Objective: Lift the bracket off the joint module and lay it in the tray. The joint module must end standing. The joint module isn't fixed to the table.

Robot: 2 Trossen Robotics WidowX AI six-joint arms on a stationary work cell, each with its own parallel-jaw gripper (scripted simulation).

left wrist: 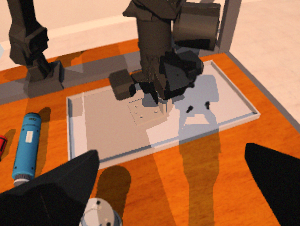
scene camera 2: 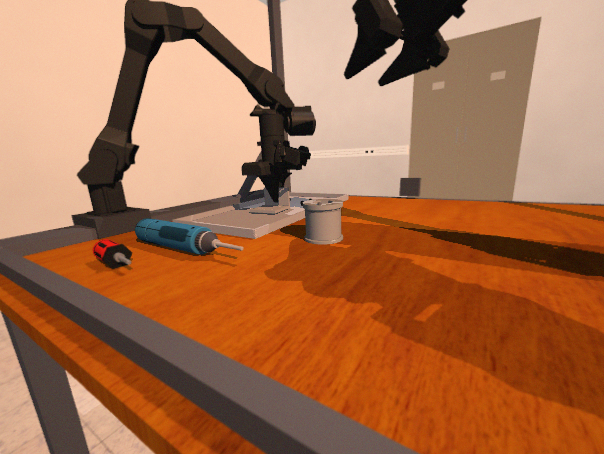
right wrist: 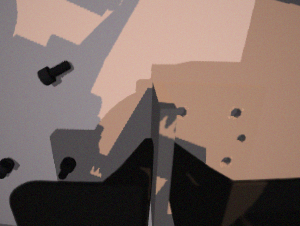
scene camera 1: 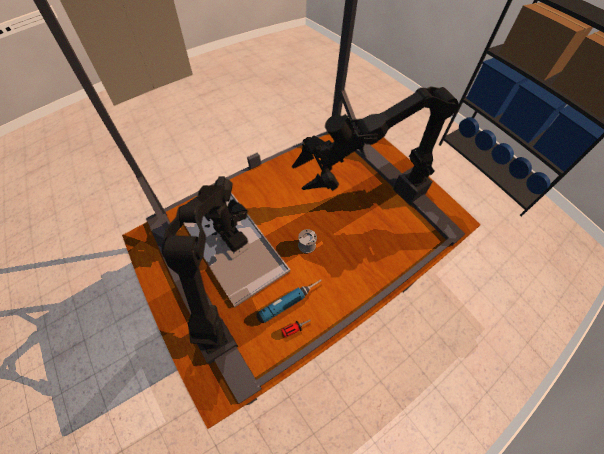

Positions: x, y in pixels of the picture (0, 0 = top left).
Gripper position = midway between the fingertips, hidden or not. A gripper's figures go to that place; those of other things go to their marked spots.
My left gripper [left wrist: 171, 154] is 0.12 m from the lens. My right gripper [left wrist: 158, 102] is 0.45 m from the lens. A grey L-shaped bracket [left wrist: 141, 108] is 0.45 m from the lens. A tray [left wrist: 95, 119]: 0.47 m from the lens.
